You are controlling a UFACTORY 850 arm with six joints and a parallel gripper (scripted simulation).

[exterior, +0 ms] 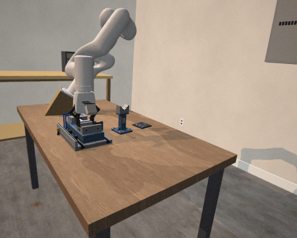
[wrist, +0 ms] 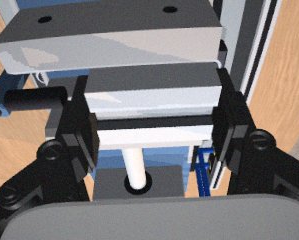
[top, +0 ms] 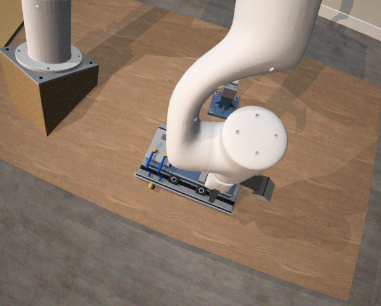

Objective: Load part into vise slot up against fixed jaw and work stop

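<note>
Now: the part right at my hand. The rest, counted from my hand: work stop (10 mm behind, 70 mm to the left, 20 mm below); moving jaw (40 mm behind, 10 mm to the left, 30 mm below); fixed jaw (30 mm ahead, 20 mm to the left, 30 mm below).
</note>
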